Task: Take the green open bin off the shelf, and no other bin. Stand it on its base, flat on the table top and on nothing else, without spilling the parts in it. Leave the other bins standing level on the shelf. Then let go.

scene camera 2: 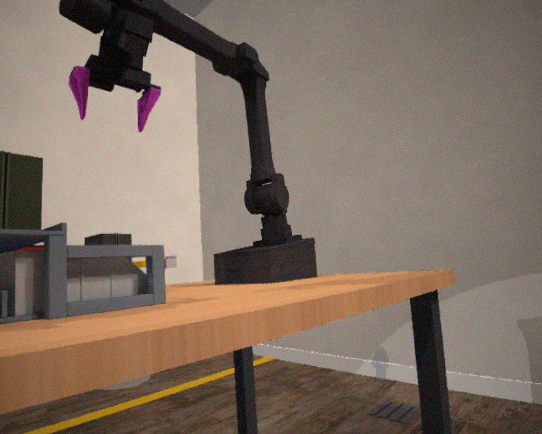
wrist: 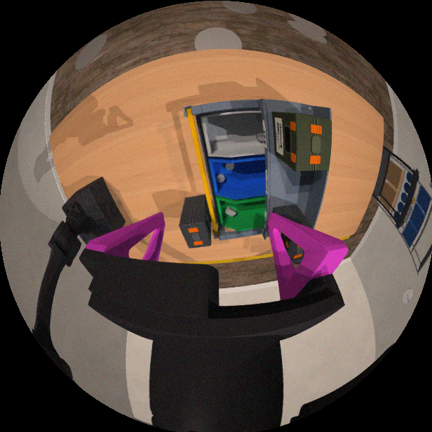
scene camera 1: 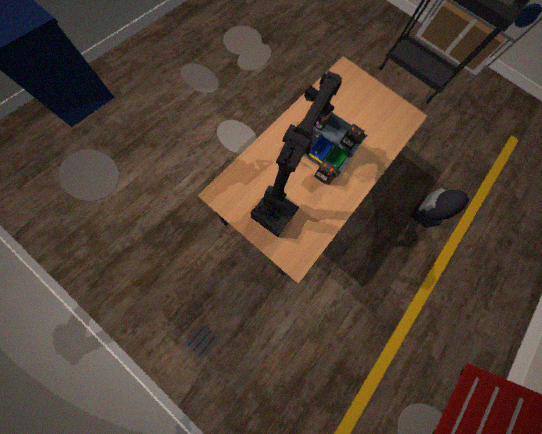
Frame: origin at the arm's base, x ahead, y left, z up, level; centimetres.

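Where they show: gripper, between the fingertips: (scene camera 2: pixel 113 125) (scene camera 1: pixel 317 122); arm's base, origin of its link: (scene camera 2: pixel 277 243) (scene camera 1: pixel 269 210).
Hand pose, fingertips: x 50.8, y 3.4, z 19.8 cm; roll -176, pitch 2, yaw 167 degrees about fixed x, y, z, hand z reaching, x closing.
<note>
Things, the pixels of their top centre, and the offset from my fingertips. "pt": a spot on its surface instead. Level surfaces: height alone.
- green open bin, centre of its top: (scene camera 1: pixel 337 154) dx +6.1, dy -19.3, dz -21.9 cm
- blue open bin, centre of its top: (scene camera 1: pixel 323 144) dx +6.7, dy -8.2, dz -21.9 cm
- table, height of its surface: dz -30.0 cm
- dark case, centre of its top: (scene camera 2: pixel 107 234) (scene camera 1: pixel 328 167) dx -8.8, dy -18.5, dz -16.8 cm
- olive case, a spot on its surface: (scene camera 2: pixel 22 190) pt dx +15.7, dy +7.6, dz -14.8 cm
The green open bin (scene camera 1: pixel 336 156) (wrist: pixel 245 216) stands in the grey shelf (scene camera 1: pixel 331 131) (scene camera 2: pixel 55 275) (wrist: pixel 267 175), at the end of the row, with a light grey part visible in it. The blue open bin (scene camera 1: pixel 320 147) (wrist: pixel 242 186) is beside it, with roundish grey parts. A grey-white open bin (wrist: pixel 225 146) is at the other end of the row. My gripper (scene camera 2: pixel 111 125) (wrist: pixel 216 217) is open and empty, with magenta fingers pointing down, high above the shelf and touching no bin. The green bin does not show clearly in scene camera 2.
On the table (scene camera 1: pixel 240 190) (scene camera 2: pixel 350 289) (wrist: pixel 125 165), a dark case (scene camera 1: pixel 325 172) (wrist: pixel 195 222) stands by the shelf's yellow-railed side, near the green bin. An olive case (scene camera 2: pixel 22 190) (wrist: pixel 304 145) rests on the shelf's rear part. Another dark case (wrist: pixel 292 214) is partly hidden behind a finger.
</note>
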